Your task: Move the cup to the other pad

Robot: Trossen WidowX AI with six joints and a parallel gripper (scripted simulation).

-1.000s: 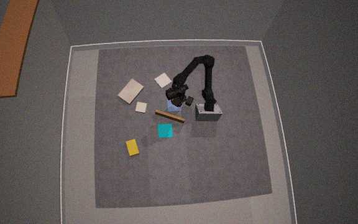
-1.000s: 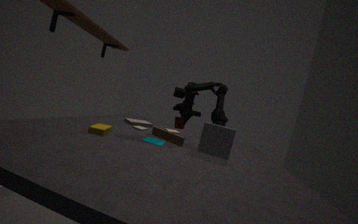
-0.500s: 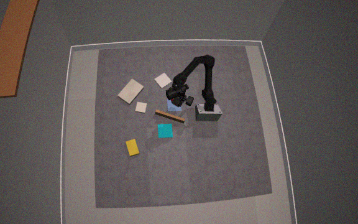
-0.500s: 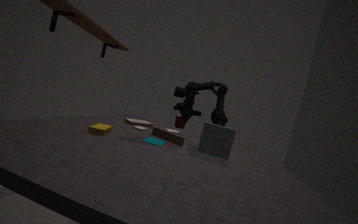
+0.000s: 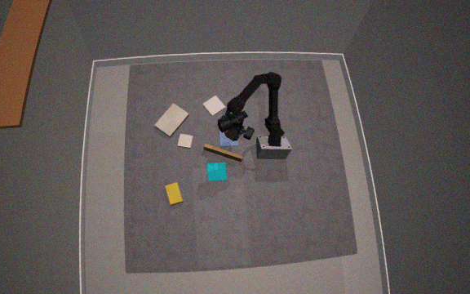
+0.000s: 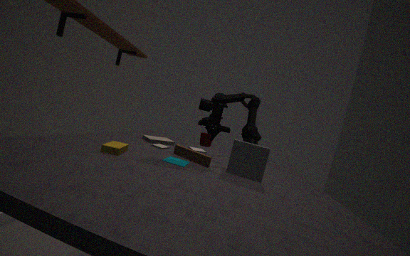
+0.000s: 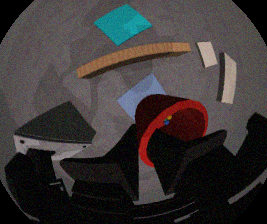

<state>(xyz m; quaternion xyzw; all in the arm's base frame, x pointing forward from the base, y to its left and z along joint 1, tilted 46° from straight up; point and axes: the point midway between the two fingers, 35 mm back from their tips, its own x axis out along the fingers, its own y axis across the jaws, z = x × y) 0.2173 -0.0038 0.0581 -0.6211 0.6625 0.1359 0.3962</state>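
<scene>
My gripper tip is now 8 cm short of the cyan pad, 19 cm to the right of it and 12 cm above it. Also, from my gripper tip: red cup (3 cm ahead, 1 cm to the right); then wooden bar (5 cm ahead, 9 cm to the left, 10 cm below); then light blue pad (3 cm ahead, 2 cm to the right, 12 cm below).
</scene>
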